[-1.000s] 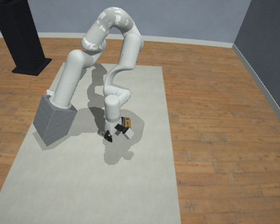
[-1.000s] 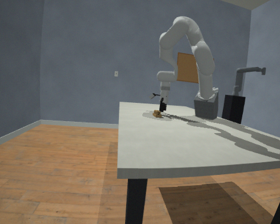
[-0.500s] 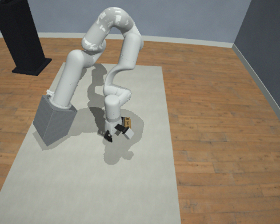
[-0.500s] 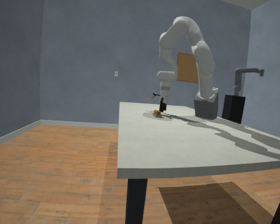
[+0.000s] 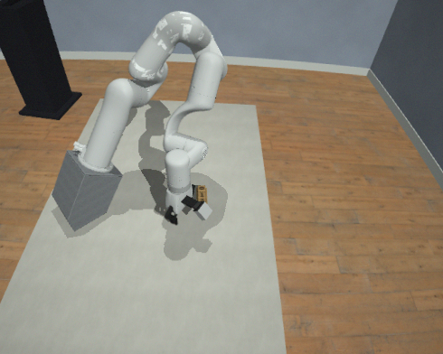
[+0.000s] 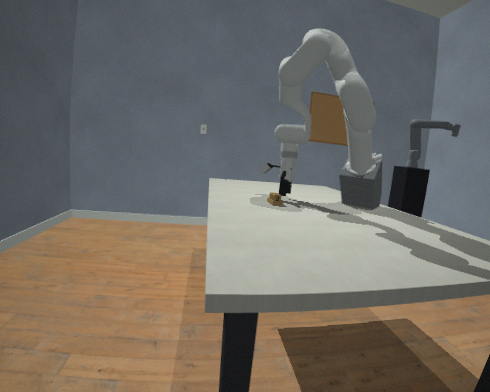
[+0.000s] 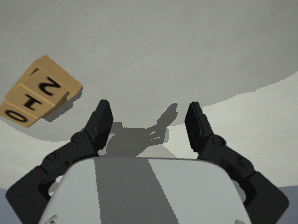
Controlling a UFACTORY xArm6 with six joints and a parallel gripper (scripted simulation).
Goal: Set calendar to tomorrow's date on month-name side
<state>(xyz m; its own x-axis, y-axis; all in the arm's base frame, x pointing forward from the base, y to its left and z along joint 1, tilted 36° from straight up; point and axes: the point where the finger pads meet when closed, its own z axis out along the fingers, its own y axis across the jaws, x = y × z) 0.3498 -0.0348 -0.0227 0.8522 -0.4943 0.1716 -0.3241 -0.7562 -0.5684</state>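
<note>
The wooden digit cube is 90 mm to the left of my hand, 60 mm ahead of it and 10 mm below it. Round my hand: wooden calendar tray (110 mm to the left, 50 mm ahead, 30 mm below).
</note>
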